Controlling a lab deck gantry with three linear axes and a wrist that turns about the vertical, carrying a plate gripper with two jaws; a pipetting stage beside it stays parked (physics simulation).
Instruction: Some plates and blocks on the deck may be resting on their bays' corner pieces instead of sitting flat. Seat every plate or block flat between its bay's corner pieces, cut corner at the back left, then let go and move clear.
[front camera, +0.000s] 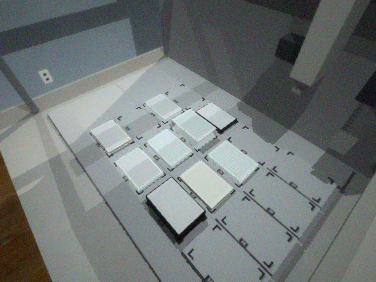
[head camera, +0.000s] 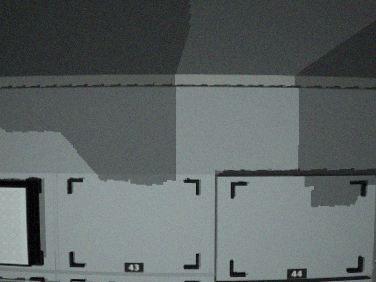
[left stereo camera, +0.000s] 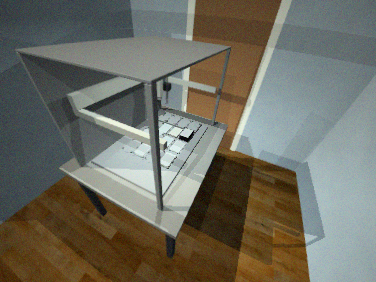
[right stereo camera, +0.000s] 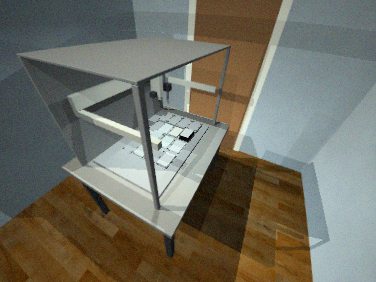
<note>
I see a frame post (right stereo camera: 138, 91), a roof (left stereo camera: 150, 59), a bay 43 (head camera: 109, 219) and a bay 44 (head camera: 278, 220).
The frame post also shows in the left stereo camera view (left stereo camera: 150, 90). The roof is seen too in the right stereo camera view (right stereo camera: 135, 61).
</note>
